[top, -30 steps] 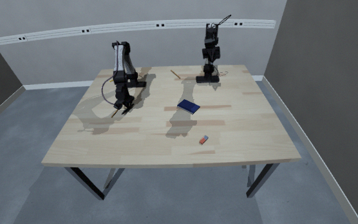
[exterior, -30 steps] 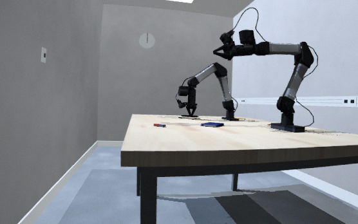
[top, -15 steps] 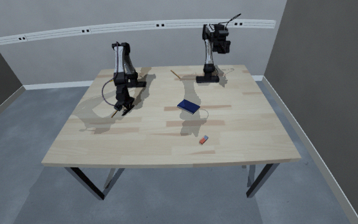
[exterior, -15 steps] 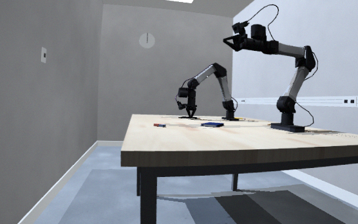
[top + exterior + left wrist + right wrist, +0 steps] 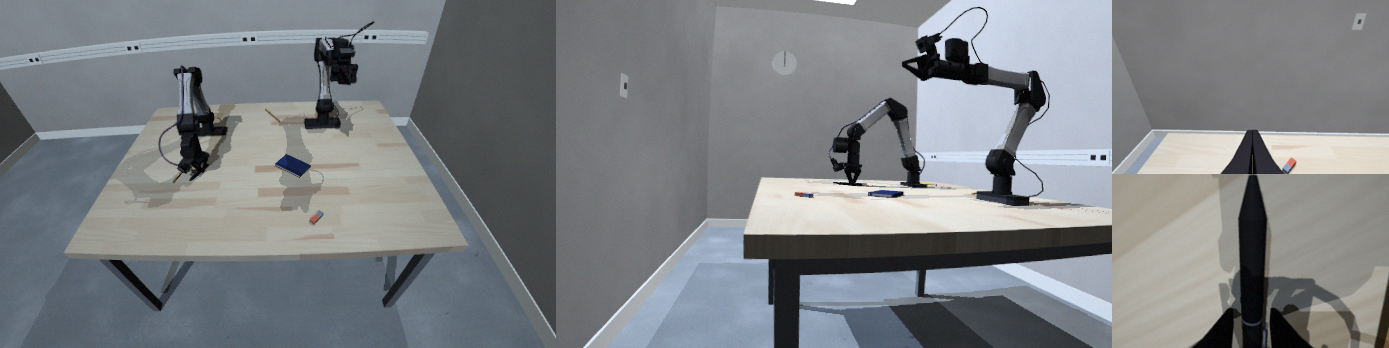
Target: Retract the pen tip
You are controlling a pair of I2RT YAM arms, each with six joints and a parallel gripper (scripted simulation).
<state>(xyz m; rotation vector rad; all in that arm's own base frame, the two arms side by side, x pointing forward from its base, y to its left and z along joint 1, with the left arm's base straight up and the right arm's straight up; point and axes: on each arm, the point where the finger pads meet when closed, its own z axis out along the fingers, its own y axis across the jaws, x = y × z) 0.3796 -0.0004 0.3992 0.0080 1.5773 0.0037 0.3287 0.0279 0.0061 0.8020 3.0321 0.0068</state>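
Observation:
The black ballpoint pen lies right at my right hand. The rest, counted from my right hand: blue eraser: 32 cm ahead, 49 cm to the left; then blue notebook: 1 cm ahead, 43 cm to the left.

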